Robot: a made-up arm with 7 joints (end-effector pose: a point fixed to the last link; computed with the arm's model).
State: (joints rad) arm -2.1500 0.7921 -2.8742 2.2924 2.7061 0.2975 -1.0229
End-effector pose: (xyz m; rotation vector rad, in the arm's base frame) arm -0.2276 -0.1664 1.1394 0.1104 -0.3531 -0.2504
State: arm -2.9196 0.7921 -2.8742 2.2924 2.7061 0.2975 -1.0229
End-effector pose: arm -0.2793 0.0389 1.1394 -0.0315 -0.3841 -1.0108
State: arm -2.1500 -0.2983 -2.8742 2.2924 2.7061 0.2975 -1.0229
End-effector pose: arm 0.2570 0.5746 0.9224 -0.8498 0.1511 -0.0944
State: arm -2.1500 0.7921 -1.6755 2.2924 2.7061 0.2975 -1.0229
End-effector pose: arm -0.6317 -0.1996 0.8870 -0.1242 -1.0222 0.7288
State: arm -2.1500 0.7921 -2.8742 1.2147 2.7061 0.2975 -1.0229
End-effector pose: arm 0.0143 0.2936 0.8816 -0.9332 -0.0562 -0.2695
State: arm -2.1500 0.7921 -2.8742 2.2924 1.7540 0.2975 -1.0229
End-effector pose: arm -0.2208 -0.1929 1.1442 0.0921 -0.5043 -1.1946
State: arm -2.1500 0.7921 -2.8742 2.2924 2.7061 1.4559 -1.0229
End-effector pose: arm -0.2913 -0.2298 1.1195 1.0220 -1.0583 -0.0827
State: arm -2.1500 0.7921 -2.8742 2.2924 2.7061 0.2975 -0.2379
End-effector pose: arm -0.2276 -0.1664 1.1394 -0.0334 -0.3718 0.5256
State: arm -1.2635 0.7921 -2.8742 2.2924 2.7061 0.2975 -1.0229
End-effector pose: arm -0.0150 -0.2816 1.1394 0.2546 -0.2755 0.6259
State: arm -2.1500 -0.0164 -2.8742 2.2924 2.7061 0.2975 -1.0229
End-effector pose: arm 0.1489 0.4094 1.0708 -0.6045 0.0165 -0.1388
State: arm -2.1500 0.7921 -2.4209 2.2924 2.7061 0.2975 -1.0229
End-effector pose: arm -0.4028 -0.1233 1.0788 0.0248 -0.6168 0.1130
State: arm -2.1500 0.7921 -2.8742 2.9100 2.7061 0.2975 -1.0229
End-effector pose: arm -0.3267 -0.4709 1.0148 0.7147 -0.4961 -0.2166
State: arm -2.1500 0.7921 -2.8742 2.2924 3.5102 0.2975 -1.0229
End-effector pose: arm -0.2489 -0.1568 1.1348 0.1121 -0.1897 0.5404
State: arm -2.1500 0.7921 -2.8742 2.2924 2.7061 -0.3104 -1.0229
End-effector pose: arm -0.1941 -0.1443 1.1091 -0.3585 0.0337 -0.3123
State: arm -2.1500 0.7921 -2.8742 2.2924 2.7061 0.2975 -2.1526
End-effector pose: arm -0.2276 -0.1664 1.1394 0.3050 -0.2585 -1.3662
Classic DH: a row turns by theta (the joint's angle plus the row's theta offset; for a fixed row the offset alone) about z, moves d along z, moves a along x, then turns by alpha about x. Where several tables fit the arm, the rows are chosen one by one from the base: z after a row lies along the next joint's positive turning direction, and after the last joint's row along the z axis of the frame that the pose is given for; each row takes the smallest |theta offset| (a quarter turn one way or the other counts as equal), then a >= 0, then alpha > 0; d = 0 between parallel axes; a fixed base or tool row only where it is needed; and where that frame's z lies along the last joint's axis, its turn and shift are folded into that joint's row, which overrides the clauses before.
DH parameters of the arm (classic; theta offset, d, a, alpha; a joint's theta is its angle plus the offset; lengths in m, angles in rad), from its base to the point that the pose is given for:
joint 1: 0 0.301 0 -1.5708
joint 2: 0 0 0 1.5708
joint 3: 0 0.346 0.057 1.5708
joint 4: 0 0 0.109 1.5708
joint 5: 0 0.481 0 1.5708
joint 6: 0 0 0.052 -1.5708
joint 7: 0 0.066 0 0

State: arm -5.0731 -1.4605 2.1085 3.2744 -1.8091 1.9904 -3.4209
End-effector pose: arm -0.2127 -0.7812 0.5290 -0.6509 0.2160 0.9726
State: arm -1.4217 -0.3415 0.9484 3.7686 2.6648 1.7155 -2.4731
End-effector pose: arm -0.3633 0.4143 0.8447 -2.1620 1.9373 0.8294
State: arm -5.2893 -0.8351 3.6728 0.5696 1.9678 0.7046 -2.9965
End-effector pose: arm 0.0806 -0.3028 -0.0356 -2.4271 1.0709 -1.4980
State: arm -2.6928 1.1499 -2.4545 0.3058 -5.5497 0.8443 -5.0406
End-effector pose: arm 0.1306 0.2968 0.4550 -2.4872 0.8326 -0.3292
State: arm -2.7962 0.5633 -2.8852 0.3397 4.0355 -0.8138 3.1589
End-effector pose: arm 0.2003 0.2128 0.3523 -2.5991 0.0624 0.0669
